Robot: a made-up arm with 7 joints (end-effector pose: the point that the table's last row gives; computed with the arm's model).
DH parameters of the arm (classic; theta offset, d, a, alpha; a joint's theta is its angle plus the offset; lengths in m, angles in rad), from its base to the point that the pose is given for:
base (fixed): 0 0 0 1.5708
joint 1: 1.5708 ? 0 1.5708
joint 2: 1.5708 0 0 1.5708
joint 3: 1.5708 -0.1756 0 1.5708
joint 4: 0 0 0 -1.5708
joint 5: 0 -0.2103 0 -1.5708
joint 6: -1.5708 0 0 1.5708
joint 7: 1.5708 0 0 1.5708
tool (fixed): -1.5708 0 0 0
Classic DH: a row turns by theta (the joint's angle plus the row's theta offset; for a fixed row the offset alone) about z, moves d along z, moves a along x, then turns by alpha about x.
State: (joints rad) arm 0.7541 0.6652 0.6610 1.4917 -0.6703 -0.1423 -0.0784
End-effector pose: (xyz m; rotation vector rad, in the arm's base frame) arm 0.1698 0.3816 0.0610 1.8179 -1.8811 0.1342
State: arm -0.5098 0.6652 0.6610 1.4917 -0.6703 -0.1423 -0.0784
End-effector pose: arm 0.1094 0.3816 -0.1434 1.3122 -0.9373 -0.8195
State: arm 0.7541 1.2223 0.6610 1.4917 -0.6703 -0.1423 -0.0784
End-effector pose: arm 0.0827 0.3863 0.1536 2.4383 -1.6238 -0.1264
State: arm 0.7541 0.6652 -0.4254 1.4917 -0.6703 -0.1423 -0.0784
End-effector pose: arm 0.2793 0.2123 -0.0184 1.2287 -1.9510 -1.1889
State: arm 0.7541 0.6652 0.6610 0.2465 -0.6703 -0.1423 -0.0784
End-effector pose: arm 0.2207 0.4207 -0.1758 0.9087 -1.0267 0.2247
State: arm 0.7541 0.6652 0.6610 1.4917 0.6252 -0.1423 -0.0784
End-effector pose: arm 0.1698 0.3816 0.0610 0.4057 -2.6875 0.8150
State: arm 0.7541 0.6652 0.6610 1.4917 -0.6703 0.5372 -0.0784
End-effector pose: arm 0.1698 0.3816 0.0610 1.5497 -1.3468 0.6422
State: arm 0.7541 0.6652 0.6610 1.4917 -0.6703 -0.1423 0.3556
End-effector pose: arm 0.1698 0.3816 0.0610 1.5183 -1.7438 -0.2561
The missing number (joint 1, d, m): -0.1617
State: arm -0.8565 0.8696 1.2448 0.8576 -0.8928 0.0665 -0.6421
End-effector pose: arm -0.0323 0.4982 -0.0954 2.1323 -0.0032 -0.5636
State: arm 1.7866 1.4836 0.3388 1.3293 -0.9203 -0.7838 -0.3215
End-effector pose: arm -0.0881 0.3926 0.1779 -2.4111 0.9856 0.0254
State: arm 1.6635 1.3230 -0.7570 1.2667 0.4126 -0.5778 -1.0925
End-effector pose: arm 0.1778 0.3592 0.1630 -1.1407 2.5179 -0.7392
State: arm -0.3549 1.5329 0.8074 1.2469 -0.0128 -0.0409 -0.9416
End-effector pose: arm 0.1761 0.4095 0.0785 2.2940 -1.7621 -0.0102
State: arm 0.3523 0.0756 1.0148 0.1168 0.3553 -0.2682 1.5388
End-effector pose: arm 0.1439 0.2115 -0.3539 -1.1456 -1.5834 0.5660
